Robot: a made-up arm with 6 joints.
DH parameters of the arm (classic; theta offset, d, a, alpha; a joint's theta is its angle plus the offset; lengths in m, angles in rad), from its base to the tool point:
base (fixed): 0 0.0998 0 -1.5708
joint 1: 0 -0.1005 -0.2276 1.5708
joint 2: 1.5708 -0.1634 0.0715 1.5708
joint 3: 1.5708 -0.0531 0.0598 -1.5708
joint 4: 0 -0.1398 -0.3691 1.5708
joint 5: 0 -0.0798 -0.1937 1.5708
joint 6: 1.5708 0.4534 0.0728 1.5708
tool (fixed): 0 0.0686 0 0
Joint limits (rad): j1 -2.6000..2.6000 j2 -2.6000..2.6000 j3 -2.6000..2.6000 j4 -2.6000..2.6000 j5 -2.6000..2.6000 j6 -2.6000..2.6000
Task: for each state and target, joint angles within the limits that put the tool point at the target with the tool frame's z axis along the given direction. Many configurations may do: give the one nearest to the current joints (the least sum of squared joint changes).
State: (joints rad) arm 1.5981 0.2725 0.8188 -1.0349 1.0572 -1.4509
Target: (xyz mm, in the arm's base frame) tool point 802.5 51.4 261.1 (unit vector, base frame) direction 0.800 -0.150 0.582
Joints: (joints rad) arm 2.3369 0.0019 1.6236 -0.7248 0.3215 -2.1786
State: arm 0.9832 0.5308 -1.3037 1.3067 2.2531 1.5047
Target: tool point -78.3 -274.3 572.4 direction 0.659 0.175 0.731
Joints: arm 1.8721 1.3517 -1.0301 1.5076 2.2134 1.7149
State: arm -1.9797 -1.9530 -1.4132 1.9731 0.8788 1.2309
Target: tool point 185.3 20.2 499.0 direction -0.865 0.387 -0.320
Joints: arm -2.3091 -1.5727 -0.7368 1.9740 1.5170 1.2454
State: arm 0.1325 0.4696 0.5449 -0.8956 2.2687 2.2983
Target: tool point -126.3 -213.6 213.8 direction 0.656 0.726 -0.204
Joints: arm 0.9920 0.5748 0.9156 -0.8958 2.4552 2.6000
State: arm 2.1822 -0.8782 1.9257 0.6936 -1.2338 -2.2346
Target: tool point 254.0 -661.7 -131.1 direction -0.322 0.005 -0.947
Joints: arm 2.0339 -0.9649 1.9658 1.6354 -0.3586 -2.1429
